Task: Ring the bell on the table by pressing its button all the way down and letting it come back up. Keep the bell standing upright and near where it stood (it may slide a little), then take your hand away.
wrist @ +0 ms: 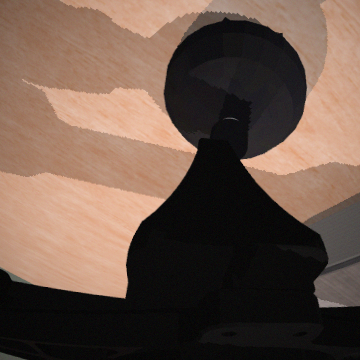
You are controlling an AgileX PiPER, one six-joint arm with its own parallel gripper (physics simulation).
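The bell (235,75) is a dark, round dome standing on the wood-grained table (75,230), in the upper part of the wrist view. Its dark button (236,136) shows at the lower middle of the dome, with a thin bright line of stem at its upper edge, so it looks low against the dome. My gripper (210,156) is shut, its two fingers merged in one black shape. Its tips overlap the near side of the button and look to be at it; the exact contact is hidden in the dark.
Broad shadows fall across the table around the bell. A grey surface with a darker edge (345,230) shows at the right, beyond the fingers. The black gripper body fills the bottom of the view and hides what lies under it.
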